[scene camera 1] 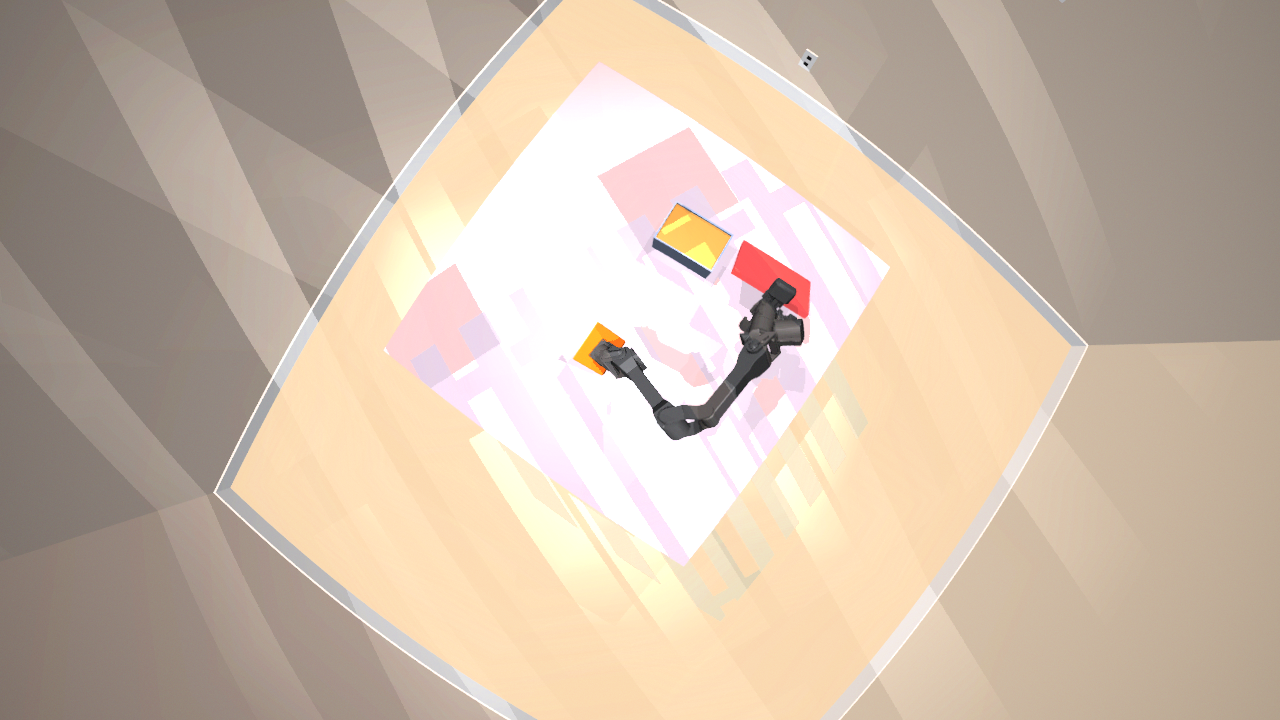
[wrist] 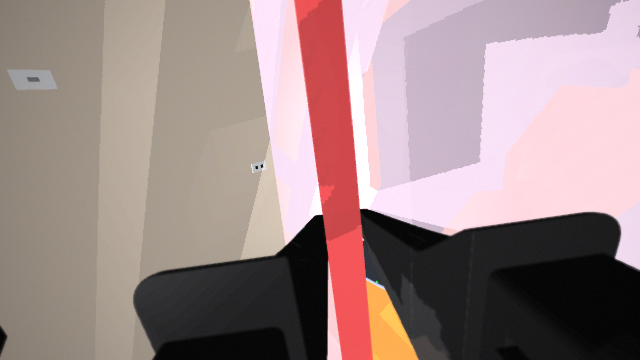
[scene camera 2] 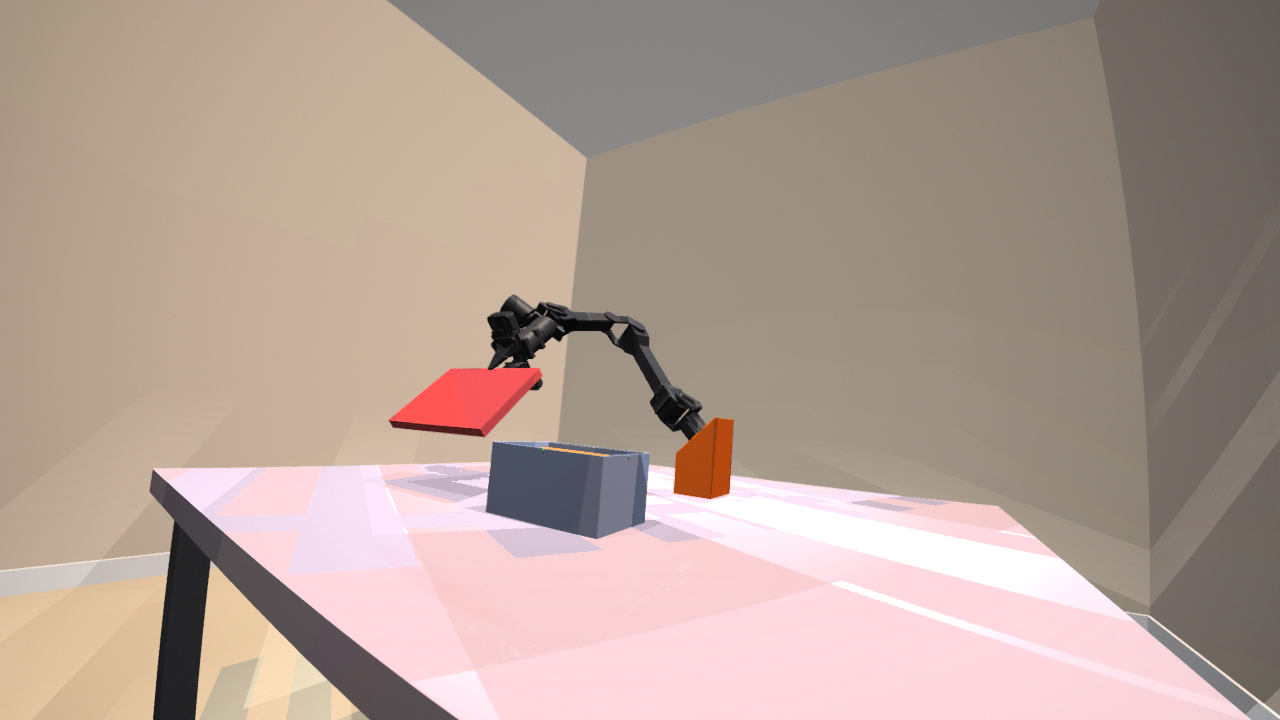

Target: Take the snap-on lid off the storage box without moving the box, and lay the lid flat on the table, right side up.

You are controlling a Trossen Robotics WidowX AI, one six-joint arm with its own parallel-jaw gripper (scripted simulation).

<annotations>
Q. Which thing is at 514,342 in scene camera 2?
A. My gripper.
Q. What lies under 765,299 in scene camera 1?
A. My gripper.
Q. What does my gripper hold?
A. A red lid.
</annotations>
